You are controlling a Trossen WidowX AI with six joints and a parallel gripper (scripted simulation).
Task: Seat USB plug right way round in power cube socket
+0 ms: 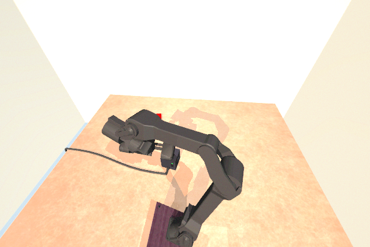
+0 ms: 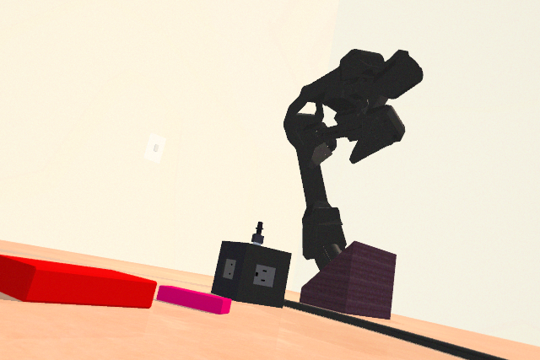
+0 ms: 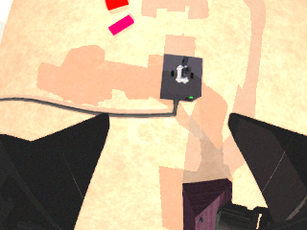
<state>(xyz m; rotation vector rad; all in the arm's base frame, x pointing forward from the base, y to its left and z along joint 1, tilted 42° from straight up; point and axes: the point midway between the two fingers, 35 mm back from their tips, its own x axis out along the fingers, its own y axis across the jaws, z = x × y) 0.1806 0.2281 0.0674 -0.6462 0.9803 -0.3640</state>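
Right now the USB plug is 140 mm below my gripper tip, 80 mm ahead of it and 40 mm to the right of it. From my gripper tip the other things lie so: red block: 370 mm ahead, 220 mm below, 130 mm to the left; then pink block: 250 mm ahead, 220 mm below, 100 mm to the left.
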